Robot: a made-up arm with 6 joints. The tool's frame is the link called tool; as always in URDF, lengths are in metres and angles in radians.
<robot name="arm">
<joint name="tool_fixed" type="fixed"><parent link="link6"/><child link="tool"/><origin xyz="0.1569 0.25 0.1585" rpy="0 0 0"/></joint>
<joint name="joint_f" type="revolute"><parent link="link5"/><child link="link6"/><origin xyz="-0.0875 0.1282 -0.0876" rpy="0 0 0"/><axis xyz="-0.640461 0.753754 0.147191"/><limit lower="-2.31" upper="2.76" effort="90" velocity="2.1"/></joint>
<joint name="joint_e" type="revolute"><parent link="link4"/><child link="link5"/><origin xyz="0.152 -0.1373 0.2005" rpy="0 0 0"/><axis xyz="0.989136 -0.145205 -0.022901"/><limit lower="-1.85" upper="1.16" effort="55" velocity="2.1"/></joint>
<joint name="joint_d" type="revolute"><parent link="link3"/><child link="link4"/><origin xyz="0.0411 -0.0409 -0.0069" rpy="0 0 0"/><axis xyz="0 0 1"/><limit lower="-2.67" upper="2.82" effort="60" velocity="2.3"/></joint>
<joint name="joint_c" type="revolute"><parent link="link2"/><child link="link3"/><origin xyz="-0.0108 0.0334 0.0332" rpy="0 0 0"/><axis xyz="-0.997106 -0.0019 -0.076"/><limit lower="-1.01" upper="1.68" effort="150" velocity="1.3"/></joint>
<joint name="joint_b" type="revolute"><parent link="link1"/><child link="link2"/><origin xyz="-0.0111 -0.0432 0.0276" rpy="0 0 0"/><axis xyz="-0.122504 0.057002 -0.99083"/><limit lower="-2.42" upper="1.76" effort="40" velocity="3"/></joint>
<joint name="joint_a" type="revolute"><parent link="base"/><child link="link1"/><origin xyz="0.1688 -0.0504 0.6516" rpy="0 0 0"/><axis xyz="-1 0 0"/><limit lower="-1.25" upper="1.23" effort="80" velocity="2"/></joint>
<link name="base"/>
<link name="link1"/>
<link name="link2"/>
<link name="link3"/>
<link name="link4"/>
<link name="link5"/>
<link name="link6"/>
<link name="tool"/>
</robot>
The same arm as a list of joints. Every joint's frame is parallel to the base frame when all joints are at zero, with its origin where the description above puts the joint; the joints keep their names.
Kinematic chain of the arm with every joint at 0, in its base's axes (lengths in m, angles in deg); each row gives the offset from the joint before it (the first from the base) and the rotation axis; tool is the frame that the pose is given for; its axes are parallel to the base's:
joint_a: xyz 0.1688 -0.0504 0.6516 axis -x
joint_b: xyz -0.0111 -0.0432 0.0276 axis -0.122504 0.057002 -0.99083
joint_c: xyz -0.0108 0.0334 0.0332 axis -0.997106 -0.0019 -0.076
joint_d: xyz 0.0411 -0.0409 -0.0069 axis +z
joint_e: xyz 0.1520 -0.1373 0.2005 axis 0.989136 -0.145205 -0.022901
joint_f: xyz -0.0875 0.1282 -0.0876 axis -0.640461 0.753754 0.147191
tool: xyz 0.1569 0.2500 0.1585
Joint limits (deg, base to tool): -71.62..70.47 -138.66..100.84 -57.87..96.26 -152.98..161.57 -106.00..66.46 -132.35..158.14

